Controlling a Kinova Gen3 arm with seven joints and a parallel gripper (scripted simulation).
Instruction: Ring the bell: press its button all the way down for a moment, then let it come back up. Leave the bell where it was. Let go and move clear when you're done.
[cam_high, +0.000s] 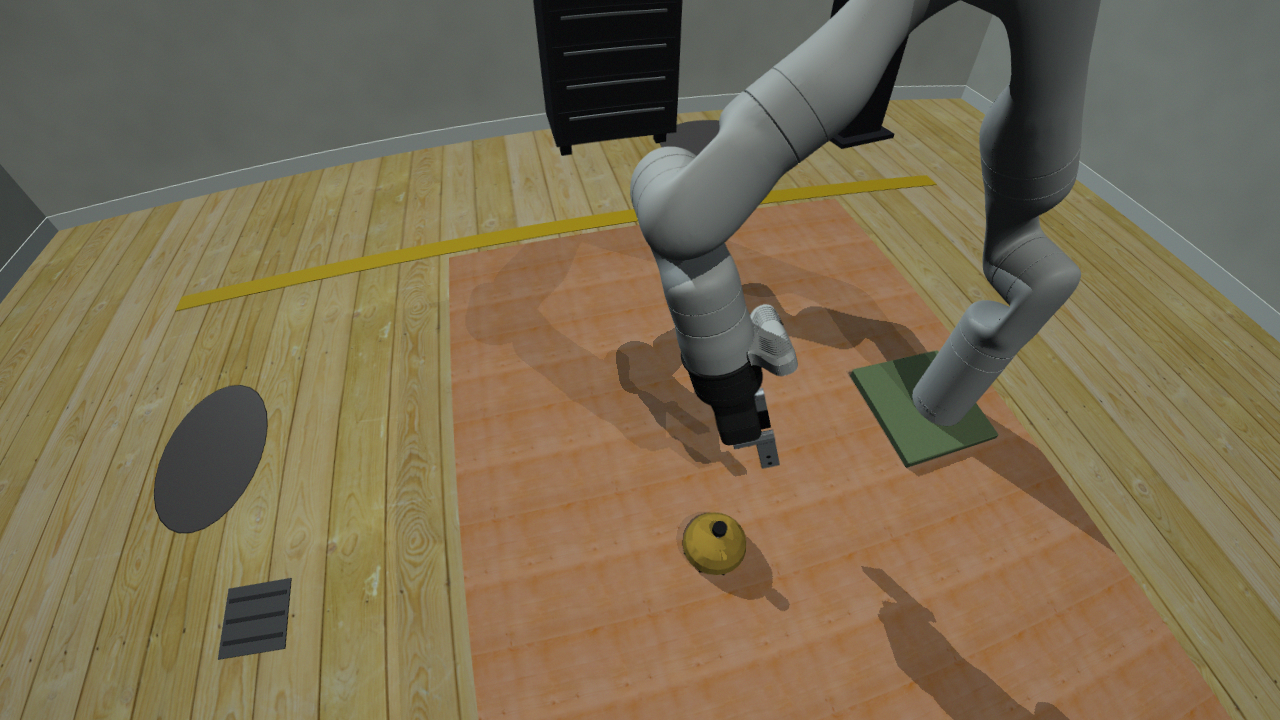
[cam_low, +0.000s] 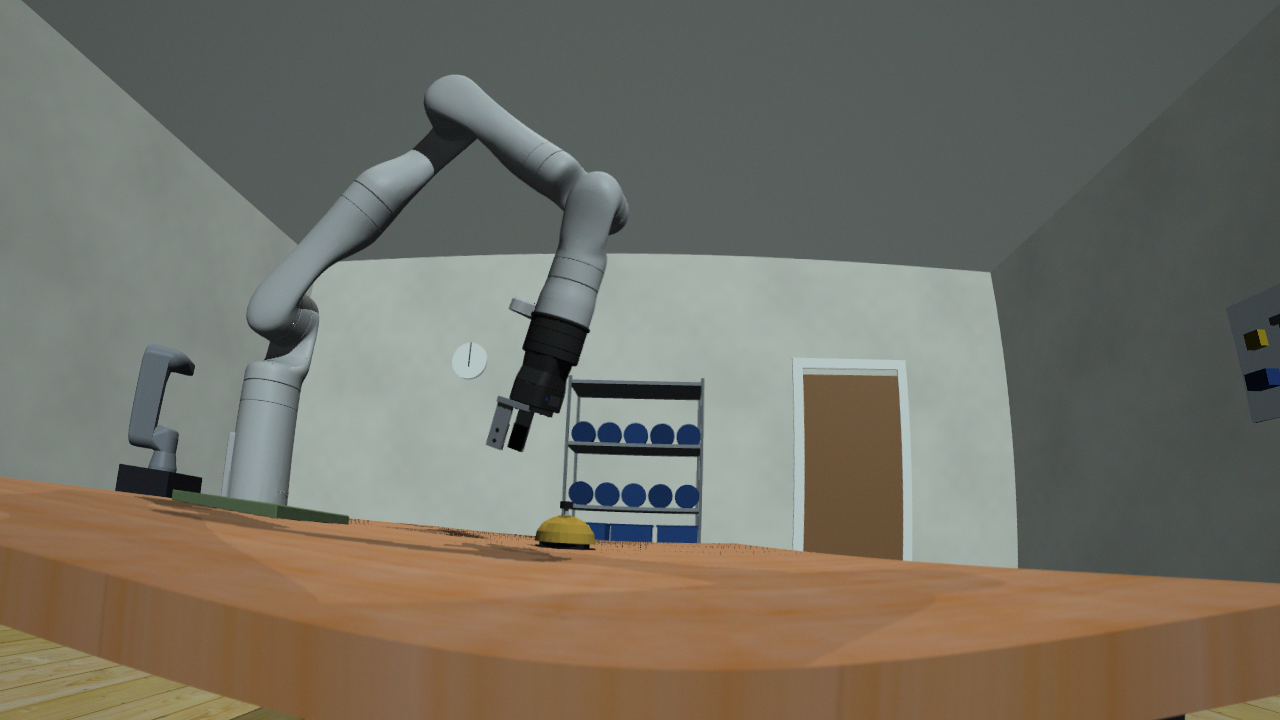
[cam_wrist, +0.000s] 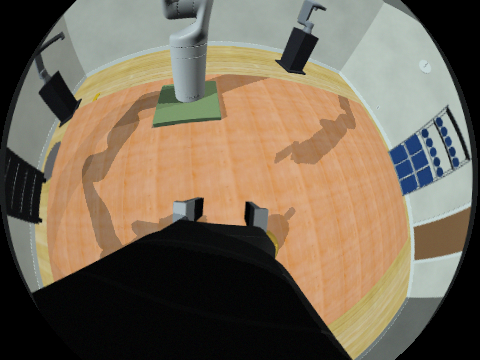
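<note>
My hand is 8 cm short of the black button, 5 cm to the right of it and 9 cm above it. From my hand the other things lie so: bell 8 cm ahead, 5 cm to the left, 10 cm below.
</note>
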